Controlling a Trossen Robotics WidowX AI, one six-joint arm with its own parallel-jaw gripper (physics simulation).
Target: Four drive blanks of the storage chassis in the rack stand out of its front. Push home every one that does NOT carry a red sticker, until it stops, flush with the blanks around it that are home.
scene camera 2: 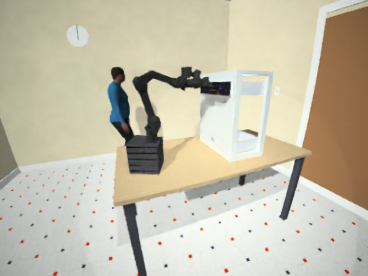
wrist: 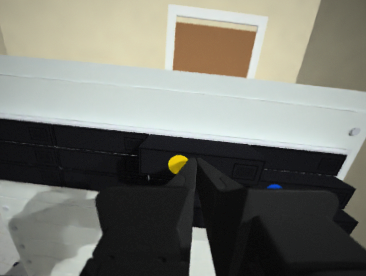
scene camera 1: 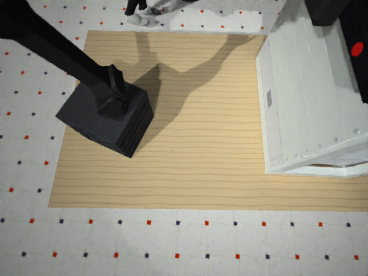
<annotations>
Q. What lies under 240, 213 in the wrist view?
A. My gripper.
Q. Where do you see a white rack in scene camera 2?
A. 219, 110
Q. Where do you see a white rack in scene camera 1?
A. At 305, 73
</annotations>
